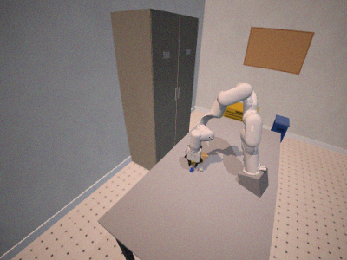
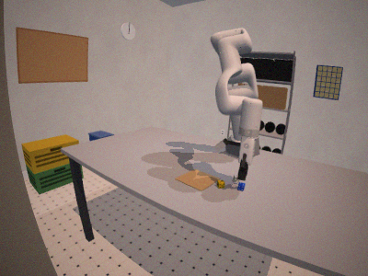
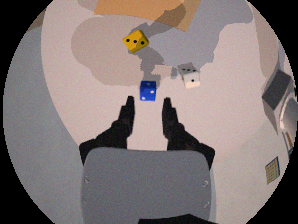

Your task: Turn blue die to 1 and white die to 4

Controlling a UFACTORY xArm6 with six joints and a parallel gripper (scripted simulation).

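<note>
Now: hand 6 cm above the blue die. From my hand the other things lie so: yellow die: 7 cm to the right, 6 cm below, 3 cm ahead; then tan mat: 18 cm to the right, 7 cm below, 4 cm ahead; then white die: 6 cm below, 6 cm behind, 4 cm to the right.
</note>
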